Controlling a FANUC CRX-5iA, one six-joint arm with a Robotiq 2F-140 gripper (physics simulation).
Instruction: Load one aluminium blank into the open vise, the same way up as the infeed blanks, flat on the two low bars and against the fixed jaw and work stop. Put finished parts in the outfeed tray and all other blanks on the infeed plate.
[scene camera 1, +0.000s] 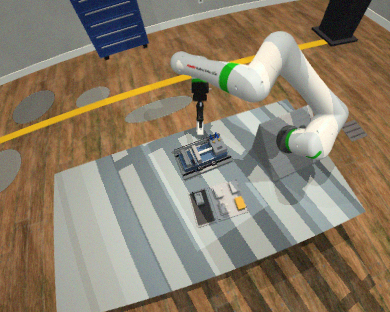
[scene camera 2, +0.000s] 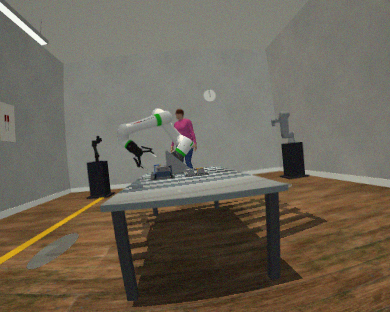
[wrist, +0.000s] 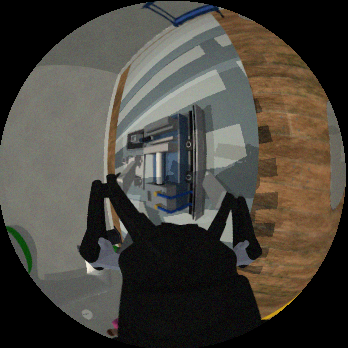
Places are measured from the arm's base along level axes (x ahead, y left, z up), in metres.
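Pixels of known places: gripper, between the fingertips: (scene camera 1: 199, 132) (scene camera 2: 151, 163) (wrist: 170, 173); arm's base, origin of its link: (scene camera 1: 288, 139) (scene camera 2: 176, 158).
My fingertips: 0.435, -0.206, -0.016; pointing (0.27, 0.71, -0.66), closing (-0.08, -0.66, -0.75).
Ahead of a thing's pixels: the offset from my fingertips to its top centre, as dx, dy, dz. "spot": to the spot under its first point. Level surfaces: height alone.
My gripper (scene camera 1: 200, 128) (scene camera 2: 148, 161) (wrist: 170, 173) is open and empty, tilted, above the vise's far side. The vise {+0.015, +0.088, -0.031} (scene camera 1: 187, 161) (scene camera 2: 163, 173) (wrist: 199, 160) is blue and grey with open jaws; a pale bar {spot: +0.000, +0.085, -0.048} (wrist: 159, 167) shows between them, and I cannot tell if it is part of the vise. The dark outfeed tray (scene camera 1: 203, 214) holds a grey part {+0.108, +0.327, -0.089} (scene camera 1: 199, 198). Beside it, the pale infeed plate {-0.038, +0.373, -0.122} (scene camera 1: 234, 211) bears several grey blanks, one at its back right corner {spot: -0.084, +0.339, -0.086} (scene camera 1: 234, 188), and an orange block {-0.085, +0.419, -0.086} (scene camera 1: 240, 203). In the wrist view a finger partly hides the plate.
The striped table {dz -0.130} (scene camera 1: 90, 215) (scene camera 2: 200, 194) carries everything. The grey wedge-shaped arm base (scene camera 1: 285, 150) stands right of the vise. Small blue and yellow fittings {spot: -0.089, +0.016, -0.057} (scene camera 1: 215, 136) (wrist: 172, 194) stick up at one end of the vise. A person (scene camera 2: 184, 131) stands behind the arm.
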